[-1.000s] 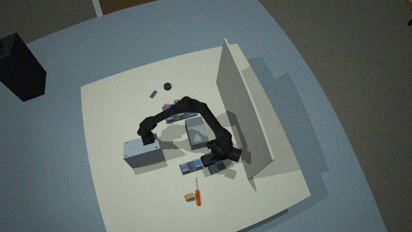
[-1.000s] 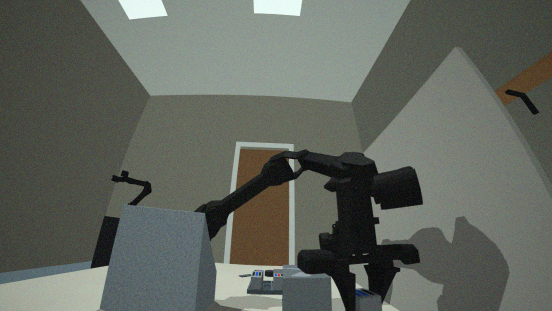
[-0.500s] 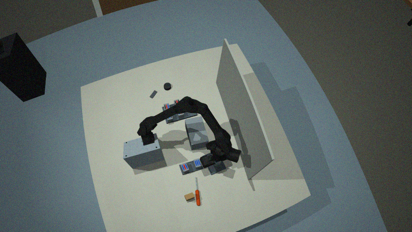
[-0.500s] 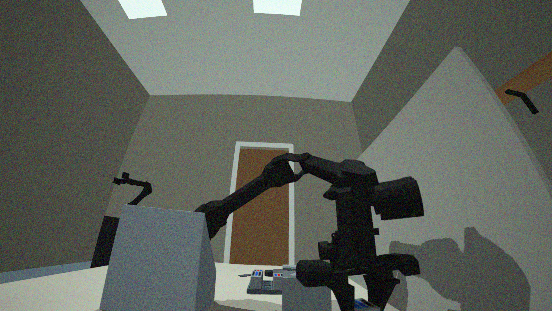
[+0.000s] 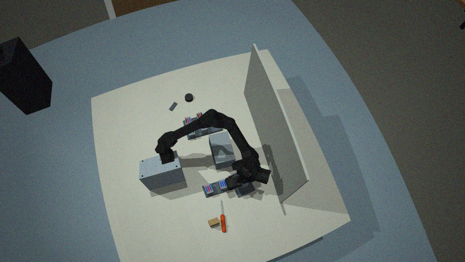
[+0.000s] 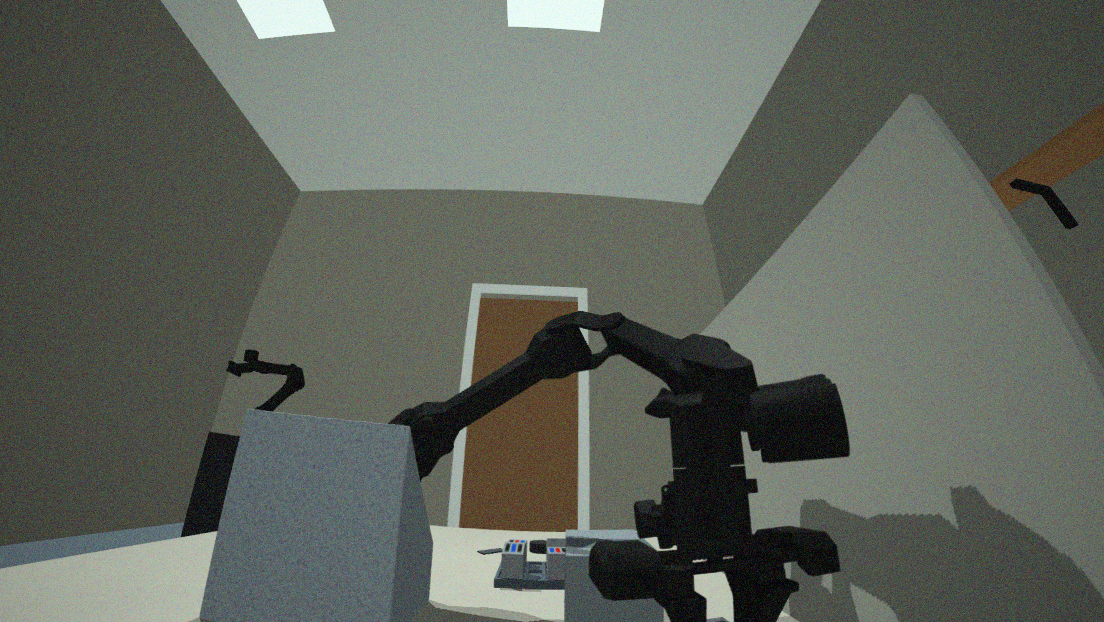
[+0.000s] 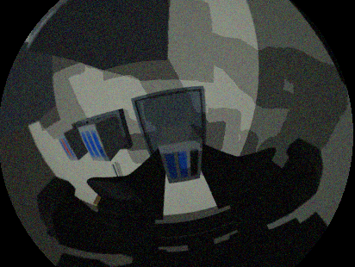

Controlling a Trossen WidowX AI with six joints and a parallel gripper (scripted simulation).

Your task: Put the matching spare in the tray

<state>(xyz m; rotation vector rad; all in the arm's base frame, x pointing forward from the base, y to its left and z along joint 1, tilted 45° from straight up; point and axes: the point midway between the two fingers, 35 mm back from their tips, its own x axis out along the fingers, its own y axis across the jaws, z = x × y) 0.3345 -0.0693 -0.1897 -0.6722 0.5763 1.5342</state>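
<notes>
My gripper tip is now 3 cm above the grey tray. Round my gripper tip: grey block (20 cm to the left, 5 cm behind, 2 cm above); tan block (21 cm behind, 16 cm to the right); tall grey panel (19 cm above, 18 cm to the left, 18 cm ahead).
</notes>
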